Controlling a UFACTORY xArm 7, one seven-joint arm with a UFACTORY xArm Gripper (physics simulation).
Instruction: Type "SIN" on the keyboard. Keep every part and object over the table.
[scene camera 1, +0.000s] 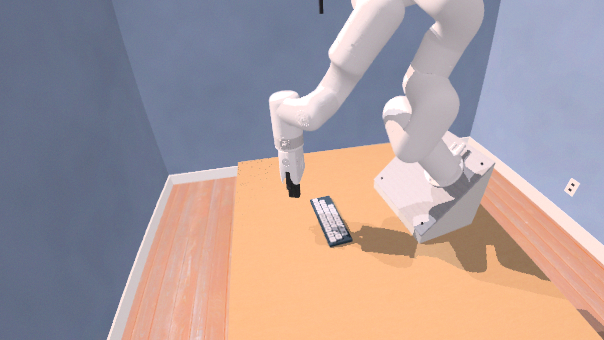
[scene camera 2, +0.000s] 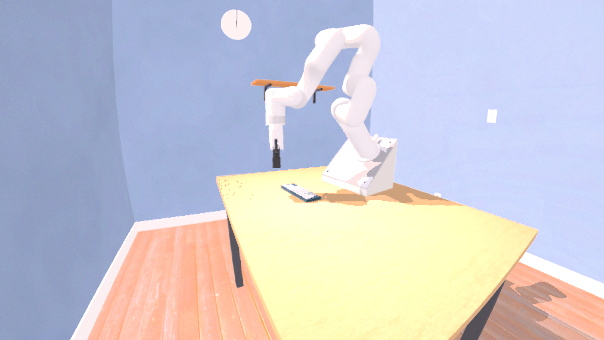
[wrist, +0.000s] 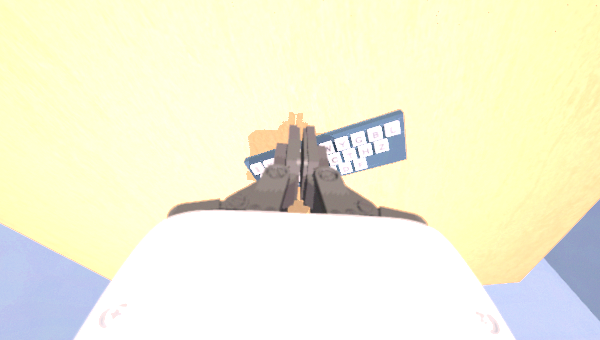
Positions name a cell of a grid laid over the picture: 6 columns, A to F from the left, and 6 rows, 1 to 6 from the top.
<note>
In view: the gripper (scene camera 1: C4).
The gripper is seen too in the wrist view (wrist: D3).
</note>
